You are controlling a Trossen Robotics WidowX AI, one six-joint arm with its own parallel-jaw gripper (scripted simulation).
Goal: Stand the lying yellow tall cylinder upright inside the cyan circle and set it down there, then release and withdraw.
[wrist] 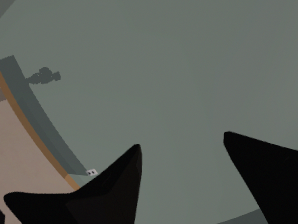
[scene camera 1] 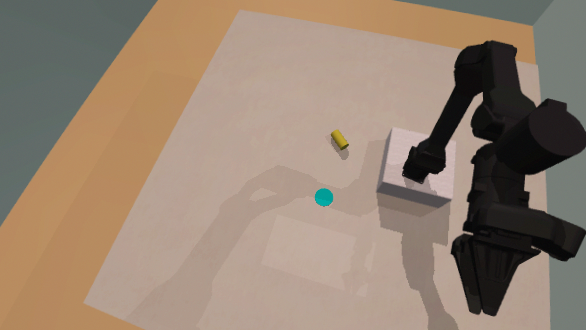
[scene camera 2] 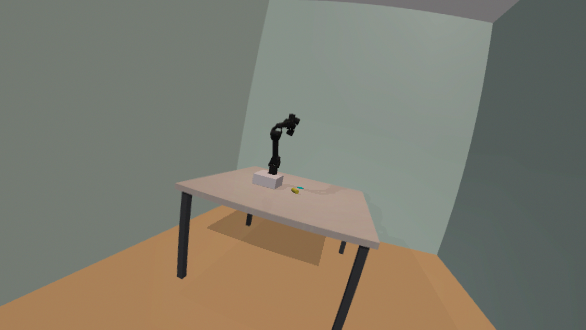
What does my gripper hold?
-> Nothing.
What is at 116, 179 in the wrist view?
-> My gripper.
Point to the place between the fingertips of my gripper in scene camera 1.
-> At 481, 314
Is my gripper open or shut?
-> Open.
